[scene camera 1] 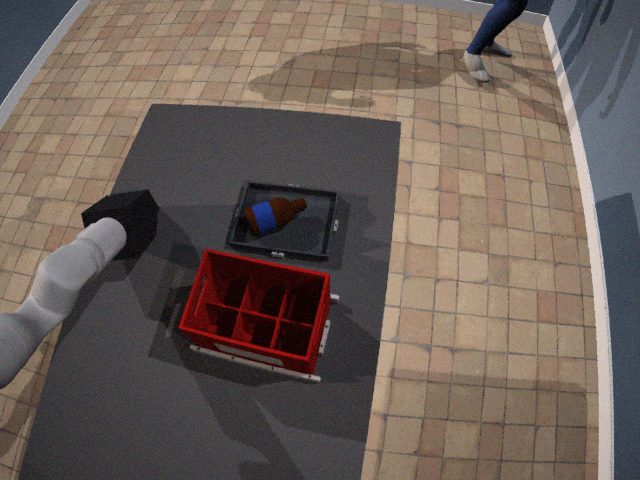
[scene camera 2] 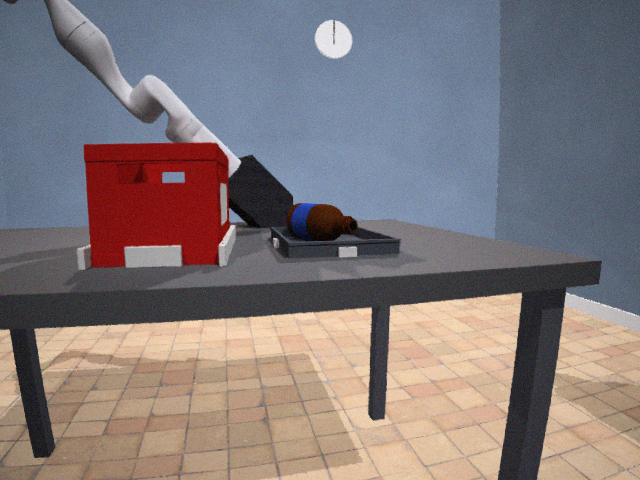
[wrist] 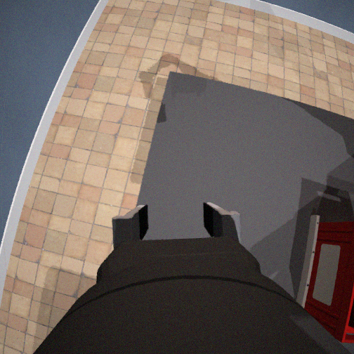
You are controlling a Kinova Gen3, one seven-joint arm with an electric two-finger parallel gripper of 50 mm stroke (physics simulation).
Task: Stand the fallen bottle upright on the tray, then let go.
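Seen in the pictures: arm's base at its link origin: (scene camera 1: 109, 235) (scene camera 2: 229, 172).
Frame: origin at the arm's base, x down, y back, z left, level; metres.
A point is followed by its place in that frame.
A brown bottle (scene camera 1: 280, 212) @(x 0.083, y -0.409, z 0.098 m) (scene camera 2: 324, 222) @(x 0.109, y -0.435, z 0.100 m) with a blue label lies on its side in the dark tray (scene camera 1: 330, 232) @(x 0.130, y -0.530, z 0.065 m) (scene camera 2: 310, 250) @(x 0.144, y -0.529, z 0.034 m). In scene camera 1 its neck points right, toward the tray's right side; its base is near the left wall. The tray has low walls. My gripper (wrist: 175, 215) is open, with nothing between its fingers. In scene camera 1 its black housing is left of the tray, apart from the bottle; the fingers are hidden there. The bottle does not show in the wrist view.
A red crate (scene camera 1: 258, 346) @(x -0.020, y -0.388, z -0.262 m) (scene camera 2: 155, 217) @(x 0.085, y -0.507, z -0.196 m) (wrist: 345, 280) with several compartments stands beside the tray, held by white strips at its base. It is much taller than the tray. All stand on a dark table (scene camera 1: 268, 139) @(x 0.155, y -0.353, z 0.394 m) (scene camera 2: 413, 279) @(x 0.161, y -0.695, z 0.110 m) (wrist: 230, 140). A person's legs (scene camera 1: 488, 36) show beyond the table.
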